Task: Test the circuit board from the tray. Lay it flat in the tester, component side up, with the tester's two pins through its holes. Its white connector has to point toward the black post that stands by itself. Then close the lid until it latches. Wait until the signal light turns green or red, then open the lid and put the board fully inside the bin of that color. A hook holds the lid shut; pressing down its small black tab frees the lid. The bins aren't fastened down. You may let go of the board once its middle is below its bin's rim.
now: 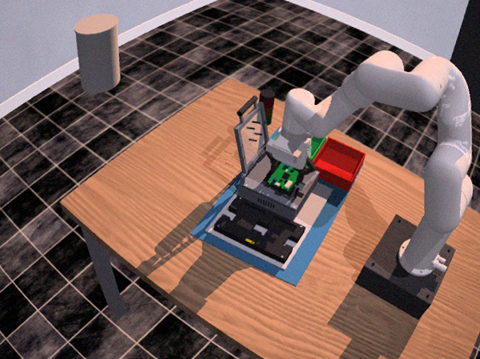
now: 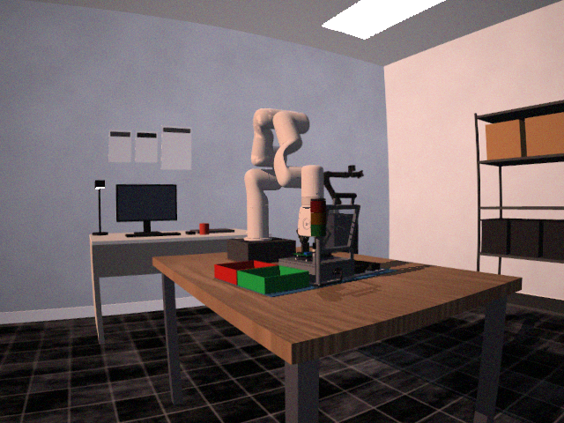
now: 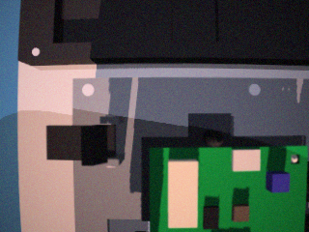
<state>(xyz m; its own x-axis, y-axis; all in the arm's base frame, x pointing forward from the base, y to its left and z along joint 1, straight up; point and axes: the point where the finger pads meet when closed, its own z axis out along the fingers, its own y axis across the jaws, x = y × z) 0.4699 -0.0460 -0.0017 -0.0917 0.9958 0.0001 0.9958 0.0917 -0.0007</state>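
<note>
The green circuit board lies right at my hand. The rest, counted from my hand: black block (7 cm behind, 5 cm to the left); then green bin (6 cm ahead, 20 cm to the right, 7 cm below); then clear lid (12 cm ahead, 1 cm to the left, 10 cm above).
</note>
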